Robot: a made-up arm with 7 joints. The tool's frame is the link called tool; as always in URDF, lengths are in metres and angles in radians.
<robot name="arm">
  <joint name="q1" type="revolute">
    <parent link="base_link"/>
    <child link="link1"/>
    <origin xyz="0 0 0.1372" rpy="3.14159 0 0"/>
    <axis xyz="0 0 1"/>
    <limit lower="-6.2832" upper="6.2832" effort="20" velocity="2.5"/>
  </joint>
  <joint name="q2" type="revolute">
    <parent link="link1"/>
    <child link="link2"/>
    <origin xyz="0 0.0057 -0.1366" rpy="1.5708 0 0"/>
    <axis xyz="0 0 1"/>
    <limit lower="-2.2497" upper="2.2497" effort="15" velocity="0.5"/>
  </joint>
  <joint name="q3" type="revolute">
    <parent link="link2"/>
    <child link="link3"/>
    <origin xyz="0 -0.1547 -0.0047" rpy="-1.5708 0 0"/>
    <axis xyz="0 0 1"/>
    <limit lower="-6.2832" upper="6.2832" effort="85" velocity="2"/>
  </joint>
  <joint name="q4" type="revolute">
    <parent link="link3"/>
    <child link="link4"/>
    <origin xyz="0 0.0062 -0.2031" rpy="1.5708 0 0"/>
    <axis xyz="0 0 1"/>
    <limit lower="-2.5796" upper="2.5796" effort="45" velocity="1.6"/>
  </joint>
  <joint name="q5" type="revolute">
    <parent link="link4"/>
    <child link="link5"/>
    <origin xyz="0 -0.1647 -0.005" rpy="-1.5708 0 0"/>
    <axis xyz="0 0 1"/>
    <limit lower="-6.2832" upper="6.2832" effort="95" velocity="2.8"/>
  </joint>
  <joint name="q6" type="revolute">
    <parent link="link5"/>
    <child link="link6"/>
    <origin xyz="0 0.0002 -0.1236" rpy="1.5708 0 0"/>
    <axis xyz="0 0 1"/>
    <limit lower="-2.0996" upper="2.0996" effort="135" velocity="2.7"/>
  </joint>
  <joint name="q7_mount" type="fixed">
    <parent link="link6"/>
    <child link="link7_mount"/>
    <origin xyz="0 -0.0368 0" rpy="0 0 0"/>
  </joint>
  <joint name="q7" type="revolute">
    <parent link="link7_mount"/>
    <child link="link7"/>
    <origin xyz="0 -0.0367 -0.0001" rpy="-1.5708 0 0"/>
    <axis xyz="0 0 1"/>
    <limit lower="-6.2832" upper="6.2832" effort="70" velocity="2.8"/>
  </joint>
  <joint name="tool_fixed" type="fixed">
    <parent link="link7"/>
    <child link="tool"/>
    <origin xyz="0 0 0" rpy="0 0 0"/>
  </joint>
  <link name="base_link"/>
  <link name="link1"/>
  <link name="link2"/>
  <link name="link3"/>
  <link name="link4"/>
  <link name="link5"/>
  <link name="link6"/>
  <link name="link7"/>
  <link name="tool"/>
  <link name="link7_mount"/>
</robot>
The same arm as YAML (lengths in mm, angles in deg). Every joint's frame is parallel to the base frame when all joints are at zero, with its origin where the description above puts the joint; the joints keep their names.
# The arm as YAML. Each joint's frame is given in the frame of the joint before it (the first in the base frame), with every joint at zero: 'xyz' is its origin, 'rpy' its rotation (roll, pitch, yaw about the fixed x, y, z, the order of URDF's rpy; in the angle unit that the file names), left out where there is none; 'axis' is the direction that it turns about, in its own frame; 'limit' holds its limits. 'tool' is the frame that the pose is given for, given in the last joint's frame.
units:
  length: mm
  angle: deg
joints:
  - name: q1
    type: revolute
    origin:
      xyz: [0.0, 0.0, 137.2]
    axis: [0.0, 0.0, -1.0]
    limit:
      lower: -360.0
      upper: 360.0
  - name: q2
    type: revolute
    origin:
      xyz: [0.0, -5.7, 136.6]
    axis: [0.0, 1.0, 0.0]
    limit:
      lower: -128.9
      upper: 128.9
  - name: q3
    type: revolute
    origin:
      xyz: [0.0, -4.7, 154.7]
    axis: [0.0, 0.0, -1.0]
    limit:
      lower: -360.0
      upper: 360.0
  - name: q4
    type: revolute
    origin:
      xyz: [0.0, -6.2, 203.1]
    axis: [0.0, 1.0, 0.0]
    limit:
      lower: -147.8
      upper: 147.8
  - name: q5
    type: revolute
    origin:
      xyz: [0.0, -5.0, 164.7]
    axis: [0.0, 0.0, -1.0]
    limit:
      lower: -360.0
      upper: 360.0
  - name: q6
    type: revolute
    origin:
      xyz: [0.0, -0.2, 123.6]
    axis: [0.0, 1.0, 0.0]
    limit:
      lower: -120.3
      upper: 120.3
  - name: q7
    type: revolute
    origin:
      xyz: [0.0, -0.1, 73.5]
    axis: [0.0, 0.0, -1.0]
    limit:
      lower: -360.0
      upper: 360.0
tool:
  origin:
    xyz: [0.0, 0.0, 0.0]
    rpy: [180.0, 0.0, 0.0]

